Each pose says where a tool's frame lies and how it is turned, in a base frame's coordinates. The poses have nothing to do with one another.
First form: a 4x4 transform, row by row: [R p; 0 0 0 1], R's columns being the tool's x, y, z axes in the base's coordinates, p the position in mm. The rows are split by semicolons.
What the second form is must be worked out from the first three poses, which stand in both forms.
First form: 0.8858 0.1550 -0.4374 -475.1; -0.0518 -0.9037 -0.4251 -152.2; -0.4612 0.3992 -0.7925 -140.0; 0 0 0 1
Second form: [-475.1 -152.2 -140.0 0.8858 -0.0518 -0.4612 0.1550 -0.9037 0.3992]
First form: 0.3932 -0.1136 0.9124 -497.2; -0.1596 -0.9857 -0.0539 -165.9; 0.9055 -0.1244 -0.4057 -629.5; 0 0 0 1
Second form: [-497.2 -165.9 -629.5 0.3932 -0.1596 0.9055 -0.1136 -0.9857 -0.1244]
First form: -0.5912 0.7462 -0.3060 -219.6; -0.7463 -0.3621 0.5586 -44.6; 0.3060 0.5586 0.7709 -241.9; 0 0 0 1
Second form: [-219.6 -44.6 -241.9 -0.5912 -0.7463 0.3060 0.7462 -0.3621 0.5586]
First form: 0.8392 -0.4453 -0.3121 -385.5; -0.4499 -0.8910 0.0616 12.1; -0.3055 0.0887 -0.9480 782.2; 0 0 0 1
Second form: [-385.5 12.1 782.2 0.8392 -0.4499 -0.3055 -0.4453 -0.8910 0.0887]
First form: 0.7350 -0.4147 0.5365 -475.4; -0.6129 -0.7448 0.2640 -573.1; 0.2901 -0.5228 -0.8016 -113.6; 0 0 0 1
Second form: [-475.4 -573.1 -113.6 0.7350 -0.6129 0.2901 -0.4147 -0.7448 -0.5228]
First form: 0.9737 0.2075 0.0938 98.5; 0.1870 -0.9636 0.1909 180.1; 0.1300 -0.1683 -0.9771 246.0; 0 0 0 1
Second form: [98.5 180.1 246.0 0.9737 0.1870 0.1300 0.2075 -0.9636 -0.1683]
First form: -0.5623 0.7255 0.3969 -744.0; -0.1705 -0.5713 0.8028 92.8; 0.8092 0.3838 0.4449 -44.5; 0 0 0 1
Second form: [-744.0 92.8 -44.5 -0.5623 -0.1705 0.8092 0.7255 -0.5713 0.3838]
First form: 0.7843 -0.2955 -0.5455 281.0; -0.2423 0.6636 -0.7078 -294.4; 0.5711 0.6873 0.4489 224.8; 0 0 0 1
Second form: [281.0 -294.4 224.8 0.7843 -0.2423 0.5711 -0.2955 0.6636 0.6873]
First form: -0.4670 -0.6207 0.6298 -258.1; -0.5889 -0.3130 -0.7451 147.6; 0.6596 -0.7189 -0.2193 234.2; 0 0 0 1
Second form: [-258.1 147.6 234.2 -0.4670 -0.5889 0.6596 -0.6207 -0.3130 -0.7189]
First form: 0.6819 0.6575 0.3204 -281.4; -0.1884 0.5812 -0.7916 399.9; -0.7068 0.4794 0.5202 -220.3; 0 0 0 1
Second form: [-281.4 399.9 -220.3 0.6819 -0.1884 -0.7068 0.6575 0.5812 0.4794]
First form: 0.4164 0.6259 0.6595 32.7; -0.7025 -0.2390 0.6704 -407.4; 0.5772 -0.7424 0.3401 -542.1; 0 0 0 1
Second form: [32.7 -407.4 -542.1 0.4164 -0.7025 0.5772 0.6259 -0.2390 -0.7424]
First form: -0.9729 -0.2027 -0.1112 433.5; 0.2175 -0.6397 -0.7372 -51.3; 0.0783 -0.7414 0.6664 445.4; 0 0 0 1
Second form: [433.5 -51.3 445.4 -0.9729 0.2175 0.0783 -0.2027 -0.6397 -0.7414]
